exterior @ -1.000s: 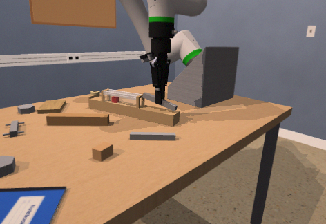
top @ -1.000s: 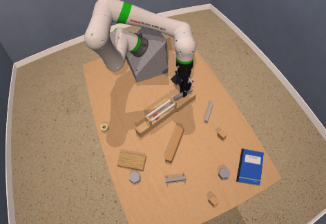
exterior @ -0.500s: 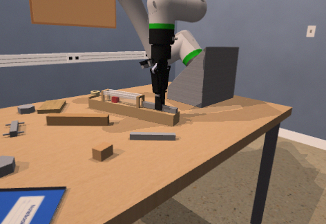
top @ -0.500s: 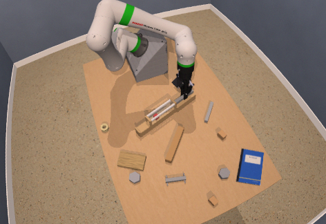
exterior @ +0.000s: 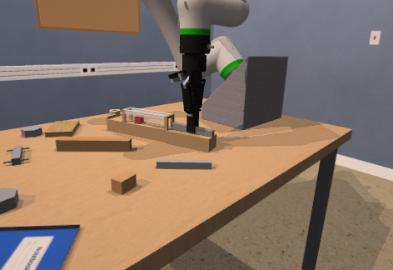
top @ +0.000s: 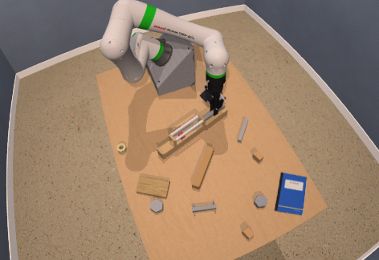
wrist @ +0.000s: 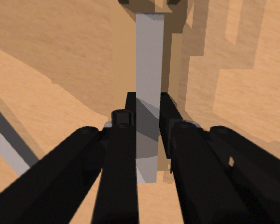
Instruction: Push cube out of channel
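Right now my hand is 130 mm short of the grey rod, 120 mm to the right of it and 70 mm above it. From my hand the other things lie so: channel (60 mm ahead, 170 mm to the right, 30 mm below); then red cube (80 mm ahead, 210 mm to the right, 30 mm below); then long wooden block (270 mm ahead, 170 mm to the right, 70 mm below).
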